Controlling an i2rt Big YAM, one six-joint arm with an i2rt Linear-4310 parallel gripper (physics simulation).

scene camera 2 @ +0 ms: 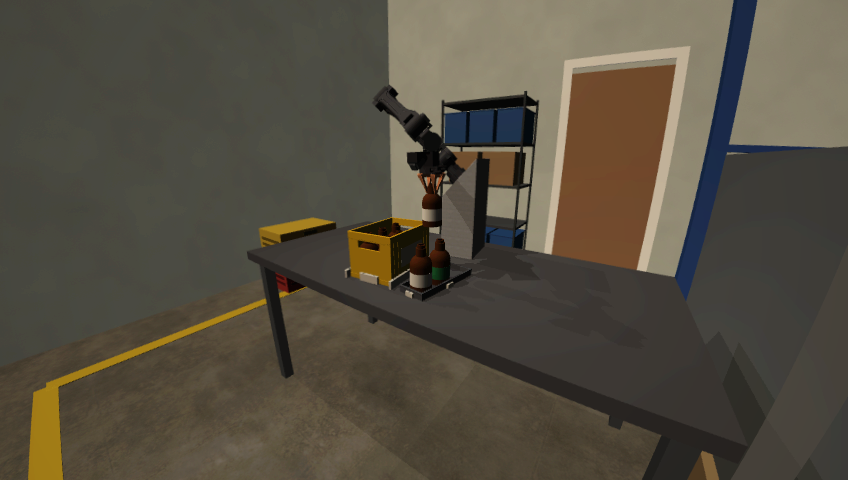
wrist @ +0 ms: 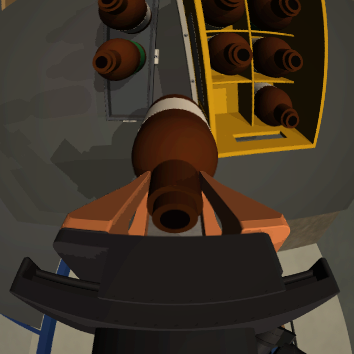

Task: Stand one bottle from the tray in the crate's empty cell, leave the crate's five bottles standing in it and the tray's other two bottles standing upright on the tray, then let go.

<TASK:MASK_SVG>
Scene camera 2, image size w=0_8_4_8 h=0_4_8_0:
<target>green-labelled bottle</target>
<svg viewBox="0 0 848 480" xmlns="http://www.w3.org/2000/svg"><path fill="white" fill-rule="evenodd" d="M442 238L436 239L435 249L429 255L432 261L432 285L435 286L450 279L450 254L445 250L445 242Z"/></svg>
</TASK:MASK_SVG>
